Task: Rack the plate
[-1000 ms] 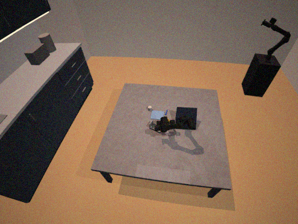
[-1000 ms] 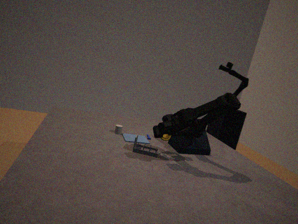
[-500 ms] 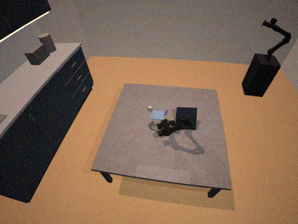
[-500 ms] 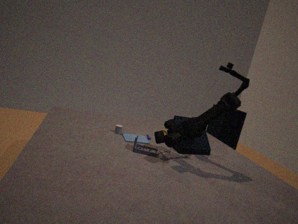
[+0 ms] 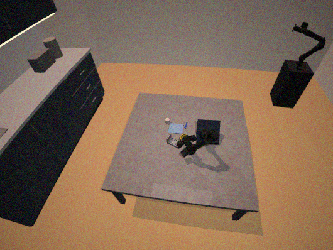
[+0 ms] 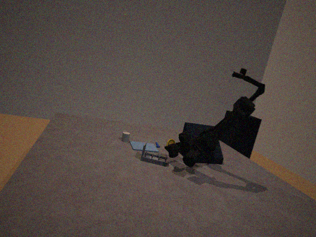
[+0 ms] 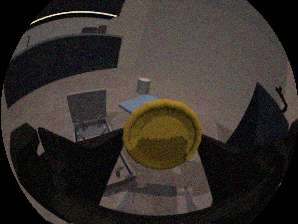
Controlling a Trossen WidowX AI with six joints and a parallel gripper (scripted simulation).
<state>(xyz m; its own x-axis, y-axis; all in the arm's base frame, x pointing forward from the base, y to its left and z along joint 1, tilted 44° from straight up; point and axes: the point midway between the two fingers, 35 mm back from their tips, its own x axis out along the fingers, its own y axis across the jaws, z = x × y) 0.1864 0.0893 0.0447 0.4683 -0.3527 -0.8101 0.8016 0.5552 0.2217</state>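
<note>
The grey dish rack lies 8 cm ahead of my gripper tip, 4 cm to the left of it and 5 cm below it. Round my gripper tip: yellow plate 1 cm to the left; then light blue mat 10 cm ahead, 15 cm to the right, 8 cm below; then blue spoon 20 cm to the right, 7 cm below.
</note>
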